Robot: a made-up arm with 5 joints. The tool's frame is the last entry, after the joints.
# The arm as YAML. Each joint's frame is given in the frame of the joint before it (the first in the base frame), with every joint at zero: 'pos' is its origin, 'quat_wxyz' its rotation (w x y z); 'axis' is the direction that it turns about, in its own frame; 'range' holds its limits. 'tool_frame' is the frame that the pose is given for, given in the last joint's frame.
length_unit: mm
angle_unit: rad
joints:
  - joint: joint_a
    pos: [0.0, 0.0, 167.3]
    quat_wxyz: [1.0, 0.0, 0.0, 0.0]
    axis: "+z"
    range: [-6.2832, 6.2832]
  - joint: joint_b
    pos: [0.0, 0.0, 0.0]
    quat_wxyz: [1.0, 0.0, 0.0, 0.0]
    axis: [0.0, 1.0, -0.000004]
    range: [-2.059, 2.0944]
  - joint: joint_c
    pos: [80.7, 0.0, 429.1]
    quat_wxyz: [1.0, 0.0, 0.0, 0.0]
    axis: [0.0, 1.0, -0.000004]
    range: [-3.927, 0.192]
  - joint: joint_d
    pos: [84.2, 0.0, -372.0]
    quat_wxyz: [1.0, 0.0, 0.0, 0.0]
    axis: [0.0, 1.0, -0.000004]
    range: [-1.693, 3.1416]
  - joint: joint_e
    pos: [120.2, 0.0, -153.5]
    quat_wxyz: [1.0, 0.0, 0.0, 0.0]
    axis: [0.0, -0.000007, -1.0]
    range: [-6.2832, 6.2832]
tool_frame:
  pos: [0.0, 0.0, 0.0]
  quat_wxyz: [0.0, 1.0, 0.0, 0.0]
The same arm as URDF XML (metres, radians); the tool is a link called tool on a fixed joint. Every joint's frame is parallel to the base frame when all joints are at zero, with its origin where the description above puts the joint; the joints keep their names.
<robot name="arm">
  <joint name="tool_fixed" type="fixed">
    <parent link="link5"/>
    <child link="tool"/>
    <origin xyz="0 0 0" rpy="3.1416 0 0"/>
  </joint>
  <joint name="joint_e" type="revolute">
    <parent link="link4"/>
    <child link="link5"/>
    <origin xyz="0.1202 0 -0.1535" rpy="0 0 0"/>
    <axis xyz="0 0 -1"/>
    <limit lower="-6.2832" upper="6.2832"/>
  </joint>
  <joint name="joint_d" type="revolute">
    <parent link="link3"/>
    <child link="link4"/>
    <origin xyz="0.0842 0 -0.372" rpy="0 0 0"/>
    <axis xyz="0 1 0"/>
    <limit lower="-1.693" upper="3.1416"/>
  </joint>
  <joint name="joint_c" type="revolute">
    <parent link="link2"/>
    <child link="link3"/>
    <origin xyz="0.0807 0 0.4291" rpy="0 0 0"/>
    <axis xyz="0 1 0"/>
    <limit lower="-3.927" upper="0.192"/>
  </joint>
  <joint name="joint_b" type="revolute">
    <parent link="link1"/>
    <child link="link2"/>
    <origin xyz="0 0 0" rpy="0 0 0"/>
    <axis xyz="0 1 0"/>
    <limit lower="-2.059" upper="2.0944"/>
  </joint>
  <joint name="joint_a" type="revolute">
    <parent link="base_link"/>
    <child link="link1"/>
    <origin xyz="0 0 0.1673" rpy="0 0 0"/>
    <axis xyz="0 0 1"/>
    <limit lower="-6.2832" upper="6.2832"/>
  </joint>
  <link name="base_link"/>
  <link name="link1"/>
  <link name="link2"/>
  <link name="link3"/>
  <link name="link4"/>
  <link name="link5"/>
  <link name="tool"/>
</robot>

